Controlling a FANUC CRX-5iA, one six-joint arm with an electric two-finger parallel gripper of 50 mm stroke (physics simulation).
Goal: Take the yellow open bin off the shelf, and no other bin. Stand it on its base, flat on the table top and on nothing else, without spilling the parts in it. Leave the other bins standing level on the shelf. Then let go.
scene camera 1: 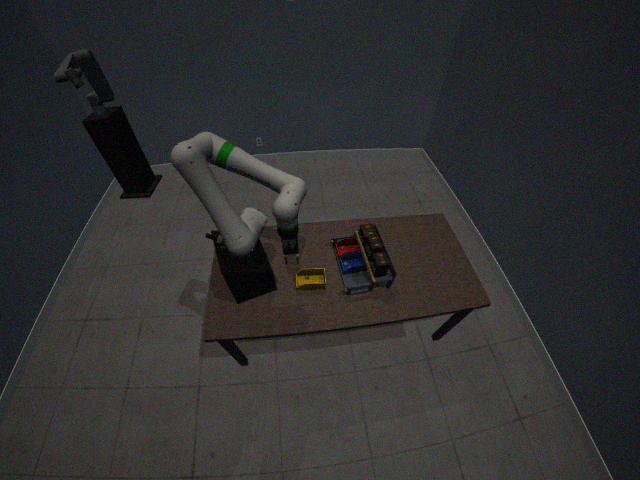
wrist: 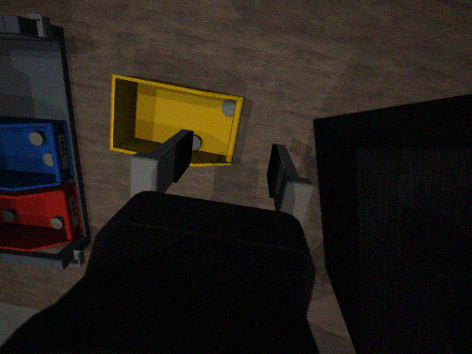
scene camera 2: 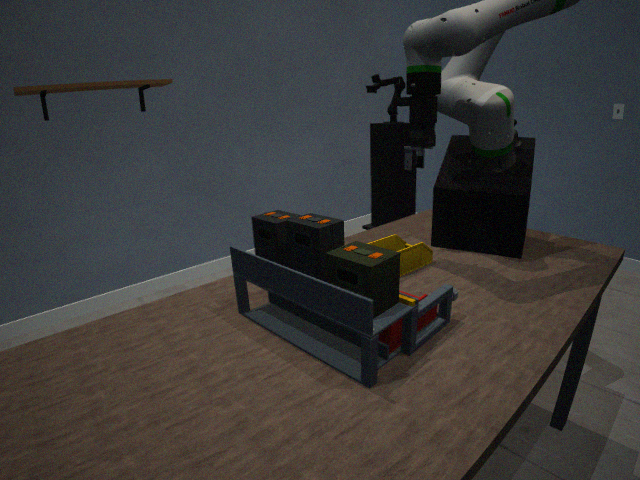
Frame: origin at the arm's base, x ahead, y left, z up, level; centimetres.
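Seen in the pictures: gripper, between the fingertips: (scene camera 1: 292, 262) (wrist: 230, 153) (scene camera 2: 414, 168); arm's base, origin of its link: (scene camera 2: 491, 160).
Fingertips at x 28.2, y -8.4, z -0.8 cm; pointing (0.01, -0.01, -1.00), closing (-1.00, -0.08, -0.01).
Note:
Pixels of each thing's top centre, then the offset from my fingertips to it. Level surfaces: height alone.
- yellow open bin, centre of its top: (wrist: 172, 125) (scene camera 2: 400, 240) (scene camera 1: 310, 276) dx +9.1, dy +3.4, dz -18.7 cm
- table top, height of its surface: dz -26.2 cm
- blue bin, centre of its top: (scene camera 1: 355, 258) dx +36.4, dy +14.6, dz -18.1 cm
- red bin, centre of its top: (scene camera 2: 394, 293) (wrist: 3, 223) (scene camera 1: 350, 244) dx +34.4, dy +25.6, dz -18.1 cm
- yellow bar, centre of its top: (scene camera 1: 364, 254) dx +41.4, dy +15.4, dz -15.0 cm
The yellow open bin (scene camera 1: 310, 279) (scene camera 2: 415, 257) (wrist: 175, 112) stands upright on its base on the table top (scene camera 1: 361, 312) (scene camera 2: 180, 392) (wrist: 310, 40), between the shelf and the robot's pedestal. Two round grey parts lie in it in the wrist view. My gripper (scene camera 1: 291, 259) (scene camera 2: 414, 160) (wrist: 230, 153) is open and empty, well above the table and apart from the bin. The blue bin (scene camera 1: 352, 262) (wrist: 30, 155) and the red bin (scene camera 1: 346, 246) (scene camera 2: 393, 335) (wrist: 37, 217) sit side by side, level, on the grey shelf (scene camera 1: 359, 290) (scene camera 2: 310, 289) (wrist: 70, 115).
Several dark cases with orange latches (scene camera 1: 379, 258) (scene camera 2: 364, 268) stand on the shelf's rear tier, behind a yellow bar (scene camera 1: 364, 256). The black pedestal (scene camera 1: 248, 279) (scene camera 2: 478, 217) (wrist: 410, 225) stands on the table on the bin's other side.

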